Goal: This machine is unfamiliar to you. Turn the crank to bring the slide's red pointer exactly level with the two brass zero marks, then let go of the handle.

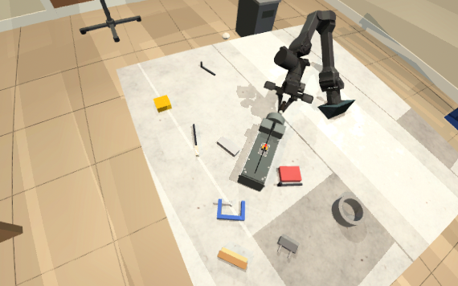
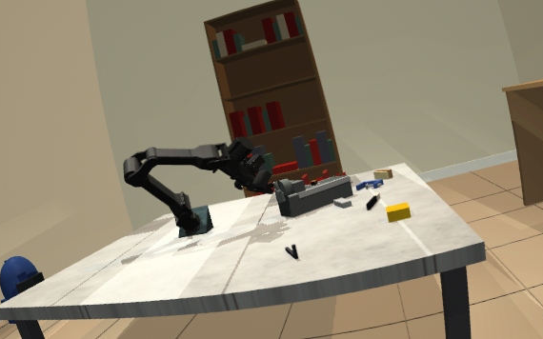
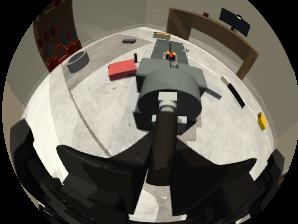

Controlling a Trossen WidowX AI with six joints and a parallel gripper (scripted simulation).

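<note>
Right now my gripper tip is 10 mm past the crank handle, 10 mm to the left of it and 30 mm below it. From my gripper tip the other things lie so: grey block: 220 mm ahead, 20 mm to the right, 80 mm below; then red pointer: 140 mm ahead, 80 mm to the left, 10 mm below; then red block: 90 mm ahead, 200 mm to the left, 80 mm below.
</note>
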